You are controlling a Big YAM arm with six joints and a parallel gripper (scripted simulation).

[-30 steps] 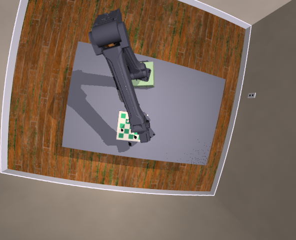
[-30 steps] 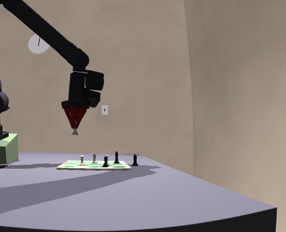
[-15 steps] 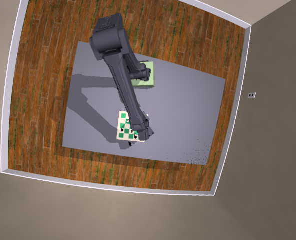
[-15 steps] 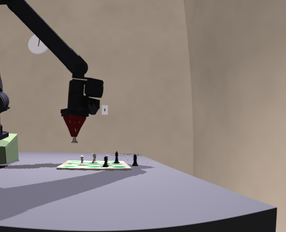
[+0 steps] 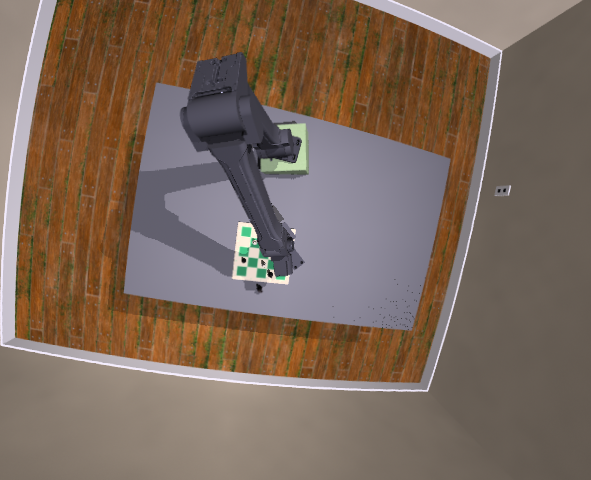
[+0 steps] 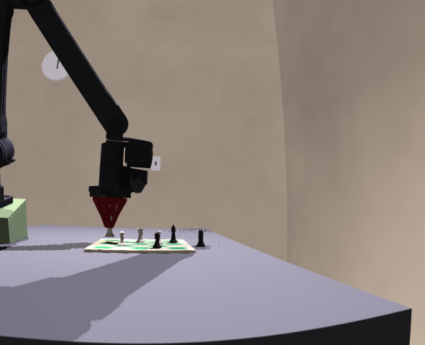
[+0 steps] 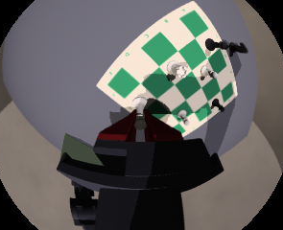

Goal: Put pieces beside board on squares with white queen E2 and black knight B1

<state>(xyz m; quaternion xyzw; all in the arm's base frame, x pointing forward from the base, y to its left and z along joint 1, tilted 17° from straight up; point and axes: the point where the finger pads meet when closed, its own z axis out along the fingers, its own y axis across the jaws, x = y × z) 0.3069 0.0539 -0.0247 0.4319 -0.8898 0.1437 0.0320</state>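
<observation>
Right now the green-and-cream chessboard is 8 cm ahead of my hand, 4 cm below it and 3 cm to the right of it.
</observation>
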